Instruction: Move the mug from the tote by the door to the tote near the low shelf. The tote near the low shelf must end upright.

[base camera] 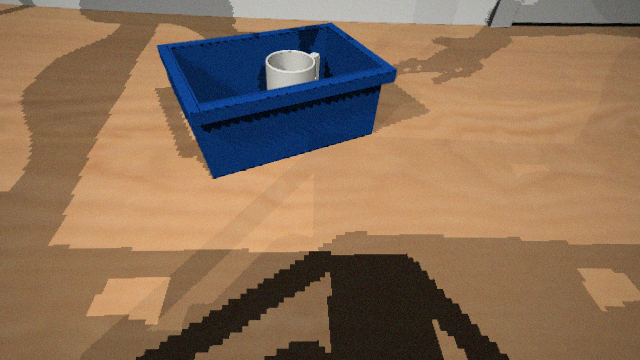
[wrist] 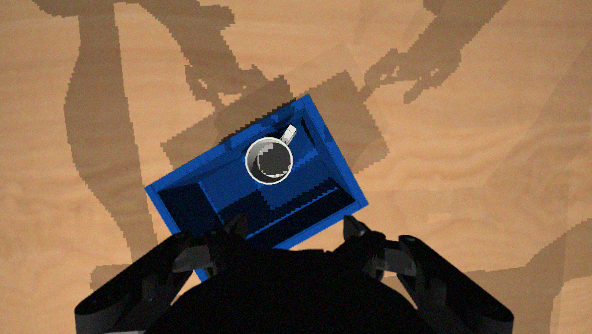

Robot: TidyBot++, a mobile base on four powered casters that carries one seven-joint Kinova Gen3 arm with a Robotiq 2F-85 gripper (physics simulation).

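Places are measured from the arm's base along level axes (x ahead, y left, z up), in metres.
Pixels of known places: gripper, fingertip midpoint: [wrist: 295,225].
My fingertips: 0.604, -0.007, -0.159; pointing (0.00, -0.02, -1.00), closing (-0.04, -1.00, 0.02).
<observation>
Behind a point stands the place of what it marks, as x, y, z.
A white mug [base camera: 290,75] @(0.620, 0.033, -0.311) [wrist: 269,161] @(0.659, 0.046, -0.385) stands upright inside a blue tote [base camera: 295,130] @(0.525, 0.021, -0.349) [wrist: 351,172] @(0.639, -0.098, -0.276). In the wrist view it is in the upper part of the tote, near the long far wall, with its handle pointing up and right toward a corner. The tote stands upright on the floor. Which of the task's two totes this is, I cannot tell. My gripper [wrist: 295,225] @(0.604, -0.007, -0.159) is open and empty, above the tote's near long side; the mug is beyond the fingertips, apart from them. The gripper does not show in the base camera view. A second tote does not show.
A pale wall [base camera: 350,11] @(1.123, -0.101, -0.370) runs behind the tote, with a grey panel [base camera: 575,11] @(1.155, -0.733, -0.356) at the far right. Wooden floor [base camera: 500,190] @(0.464, -0.281, -0.396) surrounds the tote, crossed by shadows of the arm and of the tote.
</observation>
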